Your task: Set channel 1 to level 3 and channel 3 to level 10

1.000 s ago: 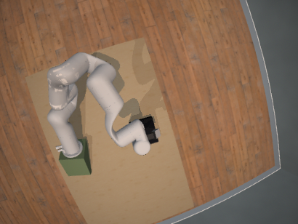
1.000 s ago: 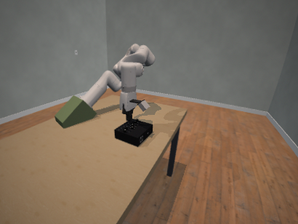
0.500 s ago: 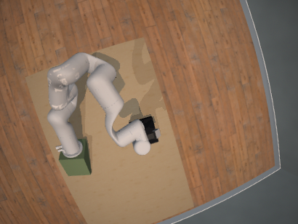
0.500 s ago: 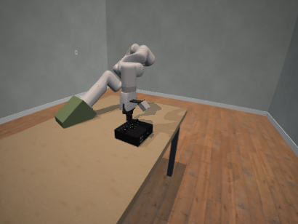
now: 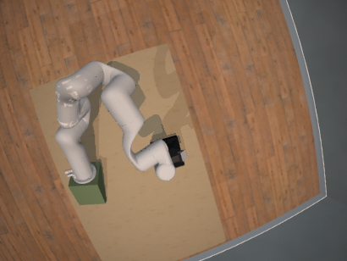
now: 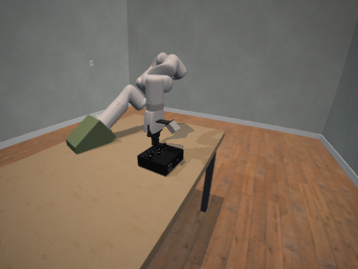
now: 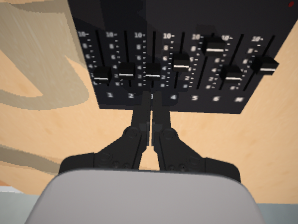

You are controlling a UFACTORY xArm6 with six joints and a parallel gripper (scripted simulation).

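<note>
My hand is 3 cm short of the channel 3 cap and 3 cm above it. From my hand the other things lie so: channel 1 cap (2 cm ahead, 5 cm to the left, 3 cm below); then channel 2 fader cap (3 cm ahead, 2 cm to the left, 3 cm below).
</note>
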